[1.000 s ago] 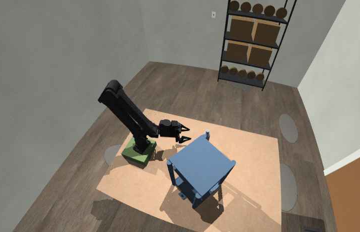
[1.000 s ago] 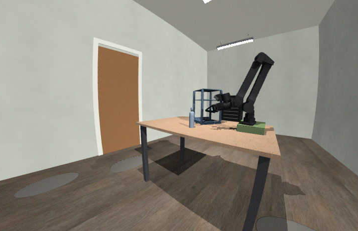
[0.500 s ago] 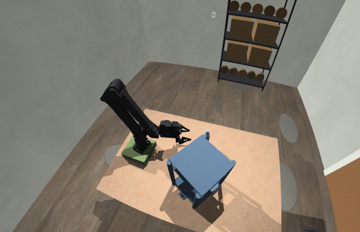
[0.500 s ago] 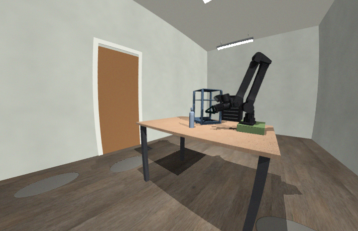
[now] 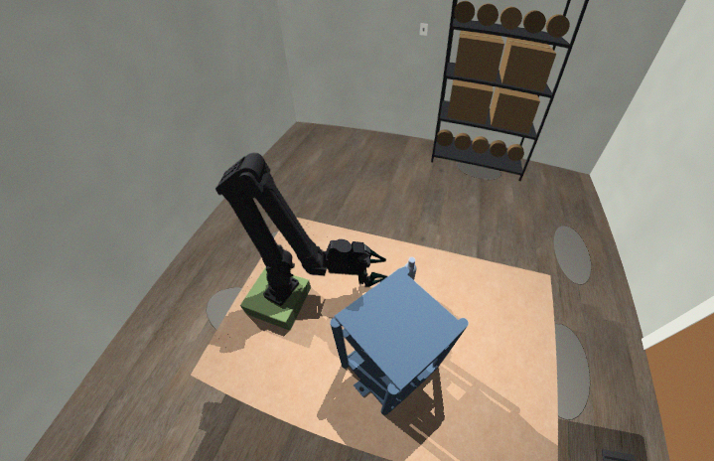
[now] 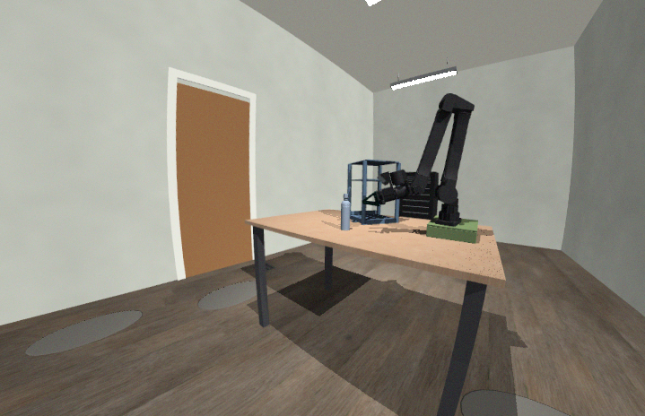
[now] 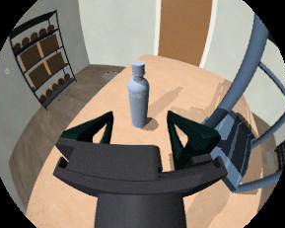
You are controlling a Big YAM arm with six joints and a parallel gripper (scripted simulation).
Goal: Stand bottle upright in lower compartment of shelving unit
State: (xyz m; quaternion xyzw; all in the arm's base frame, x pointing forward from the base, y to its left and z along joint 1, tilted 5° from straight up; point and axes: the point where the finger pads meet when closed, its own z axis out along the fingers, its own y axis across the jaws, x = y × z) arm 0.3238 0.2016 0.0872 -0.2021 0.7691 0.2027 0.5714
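Right now the bottle is 80 mm ahead of my hand, 50 mm to the left of it and 30 mm below it. Round my hand: blue shelving unit (260 mm to the right, 150 mm ahead, 40 mm above).
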